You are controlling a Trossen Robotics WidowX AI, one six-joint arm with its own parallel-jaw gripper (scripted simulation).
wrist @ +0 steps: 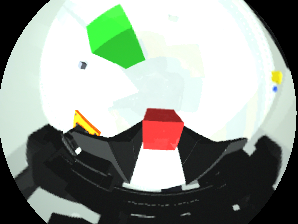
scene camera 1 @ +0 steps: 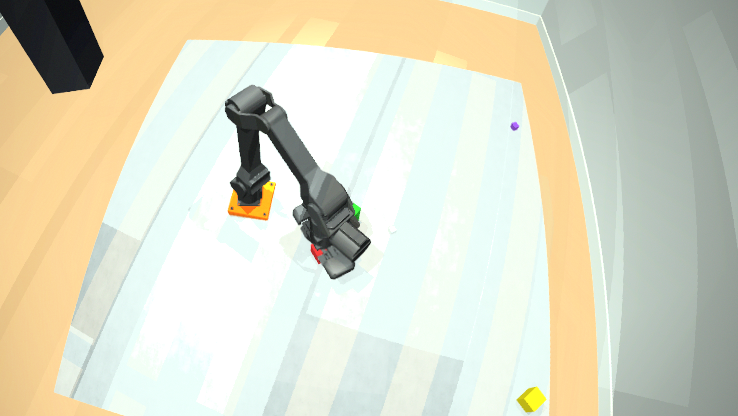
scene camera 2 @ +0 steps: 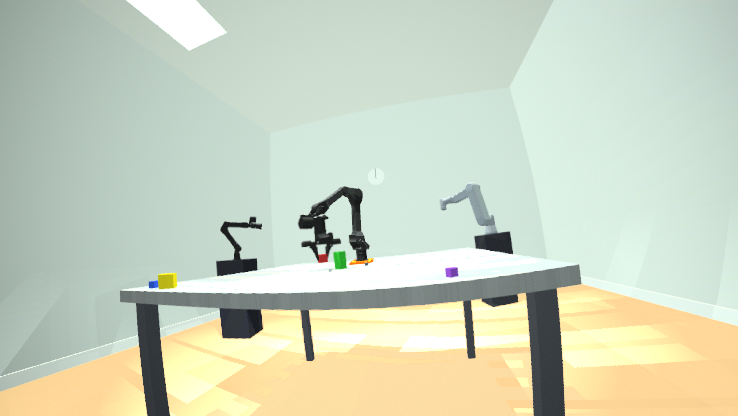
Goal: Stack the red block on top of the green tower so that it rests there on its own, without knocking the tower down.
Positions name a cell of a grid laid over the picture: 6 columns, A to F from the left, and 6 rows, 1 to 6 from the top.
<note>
My gripper (scene camera 1: C4) carries a red block (wrist: D4).
My gripper also shows in the wrist view (wrist: D4).
</note>
